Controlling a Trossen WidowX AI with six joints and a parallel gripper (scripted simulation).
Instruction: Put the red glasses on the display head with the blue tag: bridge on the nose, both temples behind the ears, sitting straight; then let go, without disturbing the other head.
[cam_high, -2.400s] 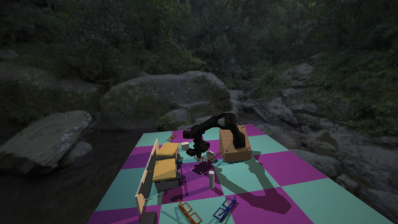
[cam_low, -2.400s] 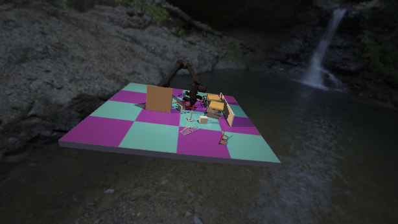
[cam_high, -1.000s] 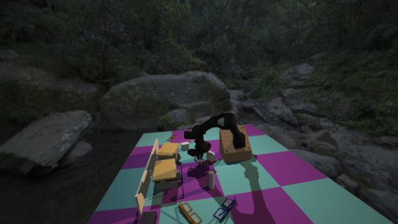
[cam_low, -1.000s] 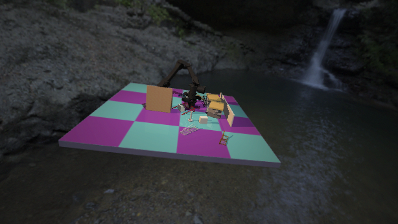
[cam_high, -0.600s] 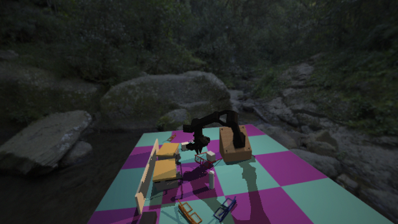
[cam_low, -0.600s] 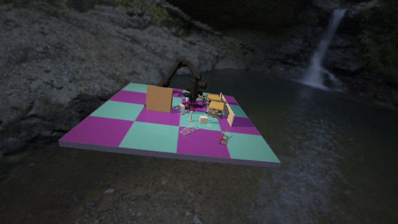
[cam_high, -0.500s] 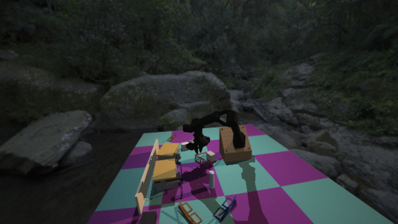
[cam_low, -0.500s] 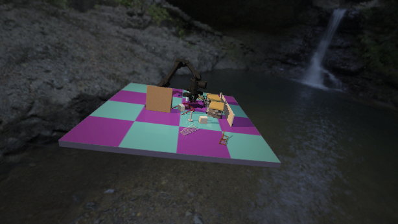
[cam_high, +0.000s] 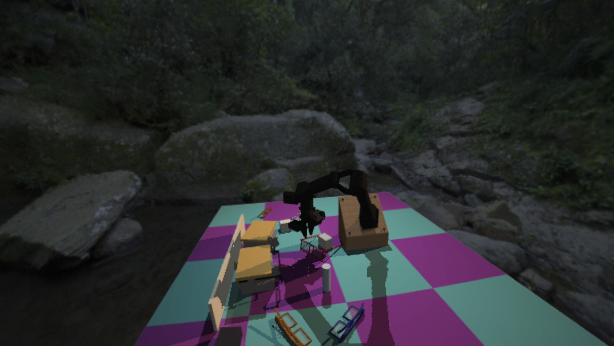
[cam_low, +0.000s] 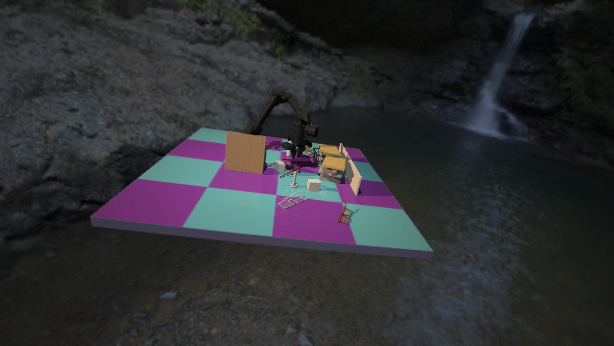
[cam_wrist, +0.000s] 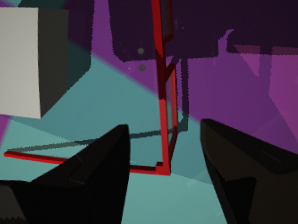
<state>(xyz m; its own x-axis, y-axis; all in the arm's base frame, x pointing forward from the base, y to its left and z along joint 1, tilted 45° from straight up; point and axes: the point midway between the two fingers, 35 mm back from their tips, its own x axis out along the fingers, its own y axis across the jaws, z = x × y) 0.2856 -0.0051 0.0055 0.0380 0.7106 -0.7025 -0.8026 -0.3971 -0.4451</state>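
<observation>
The red glasses is 7 cm behind my gripper tip, 6 cm below it and 2 cm to the right of it. The rest, counted from my gripper tip: tall pale board (33 cm ahead, 5 cm to the left, 2 cm below).
</observation>
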